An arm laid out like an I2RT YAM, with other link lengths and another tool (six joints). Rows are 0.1 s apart.
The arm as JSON. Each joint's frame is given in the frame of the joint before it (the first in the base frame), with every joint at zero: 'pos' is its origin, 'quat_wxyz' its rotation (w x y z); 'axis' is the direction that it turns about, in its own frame. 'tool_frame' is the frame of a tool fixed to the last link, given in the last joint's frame.
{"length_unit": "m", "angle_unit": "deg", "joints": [
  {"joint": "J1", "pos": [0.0, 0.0, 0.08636], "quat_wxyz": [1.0, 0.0, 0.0, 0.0], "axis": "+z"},
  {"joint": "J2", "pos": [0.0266, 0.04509, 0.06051], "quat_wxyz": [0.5, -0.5, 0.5, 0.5], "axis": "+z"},
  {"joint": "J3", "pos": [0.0, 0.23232, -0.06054], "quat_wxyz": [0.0, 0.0, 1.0, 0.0], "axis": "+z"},
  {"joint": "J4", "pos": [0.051, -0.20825, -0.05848], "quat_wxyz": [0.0, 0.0, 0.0, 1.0], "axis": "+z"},
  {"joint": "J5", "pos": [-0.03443, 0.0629, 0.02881], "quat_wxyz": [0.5, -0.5, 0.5, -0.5], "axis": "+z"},
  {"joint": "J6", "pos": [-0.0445, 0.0, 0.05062], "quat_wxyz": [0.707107, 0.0, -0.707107, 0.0], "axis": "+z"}
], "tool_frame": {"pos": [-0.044, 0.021, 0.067], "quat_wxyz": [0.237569, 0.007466, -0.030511, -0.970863]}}
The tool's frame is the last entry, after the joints.
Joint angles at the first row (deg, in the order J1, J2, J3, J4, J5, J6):
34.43, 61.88, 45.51, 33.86, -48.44, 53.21
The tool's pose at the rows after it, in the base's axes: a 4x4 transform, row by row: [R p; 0 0 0 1], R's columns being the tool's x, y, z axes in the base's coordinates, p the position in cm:
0.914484 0.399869 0.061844 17.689; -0.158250 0.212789 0.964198 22.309; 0.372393 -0.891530 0.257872 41.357; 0 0 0 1
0.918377 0.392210 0.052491 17.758; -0.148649 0.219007 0.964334 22.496; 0.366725 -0.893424 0.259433 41.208; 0 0 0 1
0.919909 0.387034 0.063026 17.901; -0.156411 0.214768 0.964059 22.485; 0.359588 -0.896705 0.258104 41.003; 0 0 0 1
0.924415 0.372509 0.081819 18.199; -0.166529 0.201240 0.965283 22.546; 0.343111 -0.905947 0.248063 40.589; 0 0 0 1
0.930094 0.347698 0.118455 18.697; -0.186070 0.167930 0.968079 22.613; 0.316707 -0.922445 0.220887 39.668; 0 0 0 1
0.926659 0.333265 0.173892 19.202; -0.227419 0.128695 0.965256 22.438; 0.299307 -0.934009 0.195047 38.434; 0 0 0 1
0.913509 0.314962 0.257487 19.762; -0.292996 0.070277 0.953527 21.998; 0.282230 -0.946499 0.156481 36.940; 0 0 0 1
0.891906 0.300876 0.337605 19.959; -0.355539 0.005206 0.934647 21.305; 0.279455 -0.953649 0.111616 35.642; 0 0 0 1
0.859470 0.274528 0.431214 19.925; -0.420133 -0.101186 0.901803 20.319; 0.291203 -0.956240 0.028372 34.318; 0 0 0 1
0.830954 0.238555 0.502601 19.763; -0.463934 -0.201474 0.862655 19.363; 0.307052 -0.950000 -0.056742 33.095; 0 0 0 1
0.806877 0.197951 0.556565 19.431; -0.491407 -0.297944 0.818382 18.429; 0.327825 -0.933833 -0.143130 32.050; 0 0 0 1
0.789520 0.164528 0.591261 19.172; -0.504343 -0.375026 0.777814 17.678; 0.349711 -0.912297 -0.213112 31.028; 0 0 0 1
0.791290 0.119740 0.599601 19.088; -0.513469 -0.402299 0.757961 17.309; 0.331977 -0.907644 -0.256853 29.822; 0 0 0 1
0.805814 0.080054 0.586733 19.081; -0.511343 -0.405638 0.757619 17.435; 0.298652 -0.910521 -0.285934 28.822; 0 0 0 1
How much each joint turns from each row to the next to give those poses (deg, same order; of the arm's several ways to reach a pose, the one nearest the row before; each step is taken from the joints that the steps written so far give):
0.20, 0.88, 0.18, 1.04, -0.45, 0.57
0.19, 0.67, -0.16, 1.09, -0.35, 0.63
0.00, 0.03, -0.36, 0.05, 0.55, 0.08
0.04, 0.13, -0.30, -0.83, 0.88, -0.08
-0.01, 0.00, -0.69, -2.23, 1.63, -0.75
-0.08, -0.40, -1.85, -1.34, 2.78, -1.28
-0.04, -1.15, -2.27, -2.52, 4.49, -1.85
-0.05, -2.26, -2.15, -3.67, 4.51, -2.26
-0.03, -3.78, -1.04, -8.39, 5.67, -3.71
-0.02, -3.36, -0.49, -8.11, 4.87, -3.04
0.12, -3.11, 0.20, -8.34, 4.46, -2.73
-0.02, -2.06, -0.11, -5.93, 3.34, -2.22
0.08, -0.79, -1.26, -2.12, 1.32, 0.49
0.46, 0.52, -0.95, -0.37, -0.06, 1.38

